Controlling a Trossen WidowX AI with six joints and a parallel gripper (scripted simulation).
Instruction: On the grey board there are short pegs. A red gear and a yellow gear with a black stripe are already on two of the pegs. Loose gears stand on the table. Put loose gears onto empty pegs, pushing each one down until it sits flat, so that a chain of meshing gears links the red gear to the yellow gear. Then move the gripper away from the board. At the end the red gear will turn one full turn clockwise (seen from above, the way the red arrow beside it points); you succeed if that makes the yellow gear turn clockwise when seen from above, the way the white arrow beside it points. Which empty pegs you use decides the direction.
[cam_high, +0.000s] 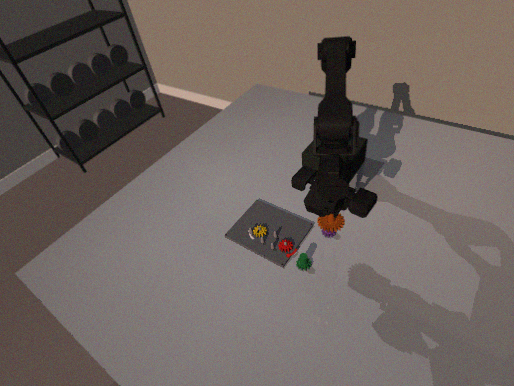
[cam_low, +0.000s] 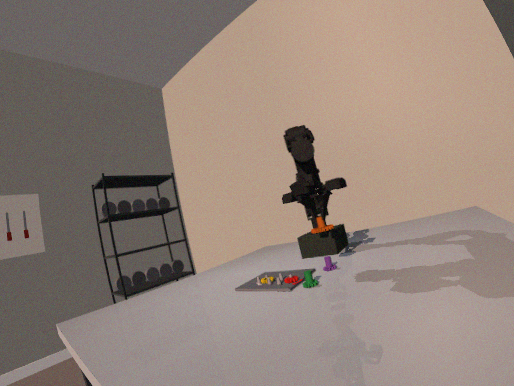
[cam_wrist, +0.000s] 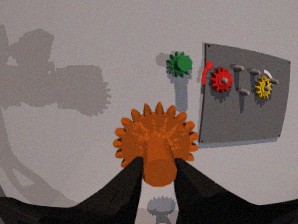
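My gripper tip is now 4 cm short of the grey board, 19 cm to the left of it and 16 cm above it. From my gripper tip the other things lie so: green gear 7 cm ahead, 4 cm to the right, 15 cm below; then purple gear 6 cm behind, 4 cm to the right, 15 cm below; then orange gear 1 cm below.
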